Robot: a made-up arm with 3 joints.
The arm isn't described. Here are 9 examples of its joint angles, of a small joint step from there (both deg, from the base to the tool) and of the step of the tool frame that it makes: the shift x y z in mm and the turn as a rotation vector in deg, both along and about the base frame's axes.
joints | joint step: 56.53 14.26 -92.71 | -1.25 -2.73 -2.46
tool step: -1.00 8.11 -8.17 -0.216 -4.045 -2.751
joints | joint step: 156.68 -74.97 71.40 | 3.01 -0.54 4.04
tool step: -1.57 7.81 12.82 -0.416 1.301 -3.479
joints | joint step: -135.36 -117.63 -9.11 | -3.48 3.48 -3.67
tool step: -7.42 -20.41 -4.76 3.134 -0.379 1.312
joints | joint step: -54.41 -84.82 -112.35 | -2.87 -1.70 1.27
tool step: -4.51 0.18 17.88 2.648 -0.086 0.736
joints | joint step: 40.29 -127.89 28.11 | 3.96 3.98 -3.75
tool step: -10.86 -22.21 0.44 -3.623 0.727 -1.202
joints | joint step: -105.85 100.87 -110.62 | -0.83 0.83 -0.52
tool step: -1.36 -1.87 5.37 0.852 -0.419 0.251
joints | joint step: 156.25 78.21 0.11 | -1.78 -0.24 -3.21
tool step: 0.49 -6.47 -4.58 -0.690 -1.255 2.956
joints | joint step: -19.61 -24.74 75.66 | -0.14 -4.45 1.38
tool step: -2.92 6.63 2.33 0.225 0.945 -2.864
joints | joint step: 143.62 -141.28 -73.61 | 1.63 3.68 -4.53
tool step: -7.96 4.46 6.24 -2.079 -0.136 -0.064
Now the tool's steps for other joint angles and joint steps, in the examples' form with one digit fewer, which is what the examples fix.
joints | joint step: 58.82 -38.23 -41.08 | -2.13 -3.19 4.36
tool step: 4.8 10.5 -9.0 2.29 0.57 1.43
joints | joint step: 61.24 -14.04 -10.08 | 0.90 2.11 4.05
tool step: 1.5 -6.0 6.3 1.02 4.99 3.00
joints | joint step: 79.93 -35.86 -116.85 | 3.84 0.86 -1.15
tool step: -6.9 -10.7 14.9 -3.68 0.32 -1.41
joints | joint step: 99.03 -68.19 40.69 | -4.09 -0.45 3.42
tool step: 9.2 6.6 -17.3 5.30 1.95 1.47
